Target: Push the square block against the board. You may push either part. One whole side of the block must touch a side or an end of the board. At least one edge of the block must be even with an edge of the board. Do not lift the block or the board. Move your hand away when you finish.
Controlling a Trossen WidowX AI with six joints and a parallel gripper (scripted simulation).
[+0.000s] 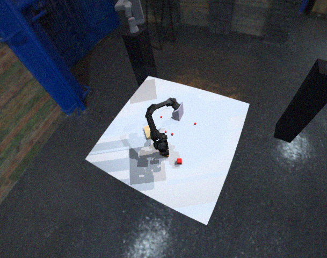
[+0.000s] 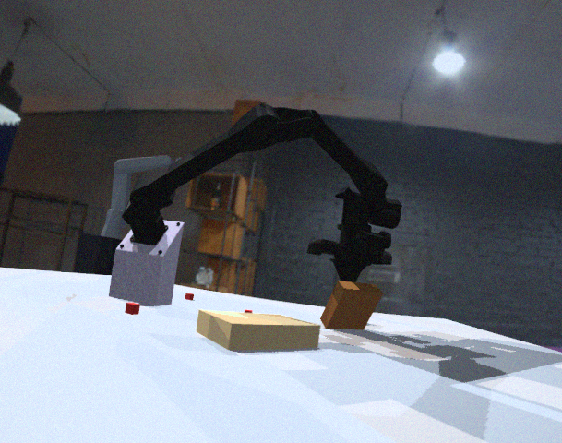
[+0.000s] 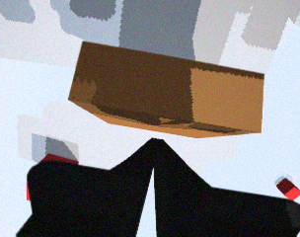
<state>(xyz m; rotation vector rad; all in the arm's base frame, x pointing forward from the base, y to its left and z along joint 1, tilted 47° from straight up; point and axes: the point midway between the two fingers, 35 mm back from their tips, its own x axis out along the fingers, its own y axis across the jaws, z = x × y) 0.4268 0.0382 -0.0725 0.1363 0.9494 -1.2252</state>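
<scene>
The orange square block lies 20 mm to the right of my gripper tip, 20 mm below it and 10 mm ahead of it. The rest, counted from my gripper tip: tan board 250 mm to the right, 130 mm behind, 60 mm below.
</scene>
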